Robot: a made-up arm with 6 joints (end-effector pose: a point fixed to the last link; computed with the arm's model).
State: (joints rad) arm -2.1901 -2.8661 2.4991 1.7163 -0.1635 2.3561
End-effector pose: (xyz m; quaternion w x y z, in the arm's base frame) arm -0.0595 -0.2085 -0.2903 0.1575 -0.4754 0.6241 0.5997
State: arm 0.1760 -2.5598 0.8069 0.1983 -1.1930 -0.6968
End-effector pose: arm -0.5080 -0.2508 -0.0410 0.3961 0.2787 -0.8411 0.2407
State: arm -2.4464 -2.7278 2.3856 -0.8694 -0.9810 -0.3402
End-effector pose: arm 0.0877 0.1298 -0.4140 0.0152 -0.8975 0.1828 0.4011
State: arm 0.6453 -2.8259 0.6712 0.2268 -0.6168 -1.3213
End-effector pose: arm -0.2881 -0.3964 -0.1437 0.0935 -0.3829 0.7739 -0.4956
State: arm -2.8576 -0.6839 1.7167 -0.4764 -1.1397 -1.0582
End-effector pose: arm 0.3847 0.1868 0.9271 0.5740 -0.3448 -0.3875 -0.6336
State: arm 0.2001 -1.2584 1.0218 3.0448 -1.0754 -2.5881
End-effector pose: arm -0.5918 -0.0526 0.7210 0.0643 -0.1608 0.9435 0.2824
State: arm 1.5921 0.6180 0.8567 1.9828 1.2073 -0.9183
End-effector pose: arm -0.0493 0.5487 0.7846 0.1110 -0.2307 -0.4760 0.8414
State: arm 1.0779 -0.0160 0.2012 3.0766 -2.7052 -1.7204
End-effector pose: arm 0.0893 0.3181 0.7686 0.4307 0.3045 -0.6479 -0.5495
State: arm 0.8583 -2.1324 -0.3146 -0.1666 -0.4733 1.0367
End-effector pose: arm -0.1119 -0.4006 0.5113 0.7263 -0.1086 -0.6767 0.0518
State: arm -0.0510 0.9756 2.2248 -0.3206 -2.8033 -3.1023
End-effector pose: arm 0.5390 -0.1210 0.7995 0.0908 0.7018 0.1569 -0.6889
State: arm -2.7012 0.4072 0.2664 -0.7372 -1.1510 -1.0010
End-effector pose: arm -0.4608 -0.1674 0.4746 0.0174 0.6970 -0.4797 -0.5327
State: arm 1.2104 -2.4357 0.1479 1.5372 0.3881 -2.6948
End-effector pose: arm -0.2071 -0.5646 0.1659 0.0461 -0.4262 0.6534 -0.6239
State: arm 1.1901 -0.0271 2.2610 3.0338 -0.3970 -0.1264
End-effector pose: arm -0.2025 -0.1983 0.9570 0.5785 -0.1472 -0.1903 -0.7794
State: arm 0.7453 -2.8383 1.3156 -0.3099 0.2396 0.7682
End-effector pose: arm -0.1324 -0.3663 -0.3285 0.4467 -0.4515 0.6708 0.3831
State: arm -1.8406 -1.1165 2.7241 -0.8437 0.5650 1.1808
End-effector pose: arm 0.0694 0.6527 0.3408 0.3552 0.4908 0.7351 -0.3041
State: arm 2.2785 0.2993 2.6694 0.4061 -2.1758 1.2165
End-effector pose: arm 0.2236 -0.0080 0.9289 0.5195 -0.2123 -0.4274 0.7088
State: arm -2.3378 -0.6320 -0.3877 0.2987 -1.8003 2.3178
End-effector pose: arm -0.2062 -0.0590 0.6871 0.6263 0.0823 0.7729 0.0602
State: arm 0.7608 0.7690 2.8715 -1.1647 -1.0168 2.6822
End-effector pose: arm 0.1698 0.0742 0.9828 0.2515 -0.4217 -0.8391 -0.2342
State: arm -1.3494 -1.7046 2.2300 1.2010 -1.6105 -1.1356
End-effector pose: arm -0.1819 0.5007 -0.0225 0.1379 0.0103 -0.9775 0.1591
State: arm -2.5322 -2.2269 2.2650 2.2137 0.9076 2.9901
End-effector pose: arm 0.3360 0.1013 -0.2369 0.1665 -0.9457 0.1379 0.2429
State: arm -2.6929 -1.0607 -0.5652 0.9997 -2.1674 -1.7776
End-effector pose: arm 0.0152 0.0798 0.7076 0.6715 -0.1503 0.3437 0.6391
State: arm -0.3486 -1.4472 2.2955 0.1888 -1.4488 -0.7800
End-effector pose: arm -0.6529 0.0826 0.2015 0.3929 0.0635 -0.8932 0.2092
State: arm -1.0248 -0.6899 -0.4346 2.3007 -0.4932 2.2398
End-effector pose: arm 0.1755 -0.0959 0.7644 0.5754 0.4627 -0.6380 -0.2185
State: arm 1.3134 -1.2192 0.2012 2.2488 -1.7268 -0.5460
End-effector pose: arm -0.1320 -0.3866 0.8061 0.8732 0.1746 -0.0608 -0.4510
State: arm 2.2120 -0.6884 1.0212 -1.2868 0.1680 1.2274
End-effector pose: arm 0.1534 -0.0695 0.9948 0.3298 0.7138 -0.2937 0.5436
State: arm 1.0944 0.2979 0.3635 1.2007 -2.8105 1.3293
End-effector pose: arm 0.3285 0.3395 0.7835 0.0224 -0.6447 0.7550 0.1175
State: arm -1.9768 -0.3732 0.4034 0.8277 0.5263 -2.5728
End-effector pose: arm -0.0640 -0.0820 0.9642 0.7591 0.1266 -0.5991 -0.2209
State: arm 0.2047 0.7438 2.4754 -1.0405 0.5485 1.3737
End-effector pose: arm 0.3656 -0.0575 0.9439 0.5711 0.1482 -0.7676 -0.2505
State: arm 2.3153 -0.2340 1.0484 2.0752 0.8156 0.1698
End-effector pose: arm 0.0039 -0.1202 1.0542 0.2863 0.0308 -0.9566 0.0435
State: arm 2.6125 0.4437 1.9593 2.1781 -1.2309 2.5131
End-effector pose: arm -0.1021 0.0032 1.0552 0.2853 -0.9166 -0.2564 -0.1129
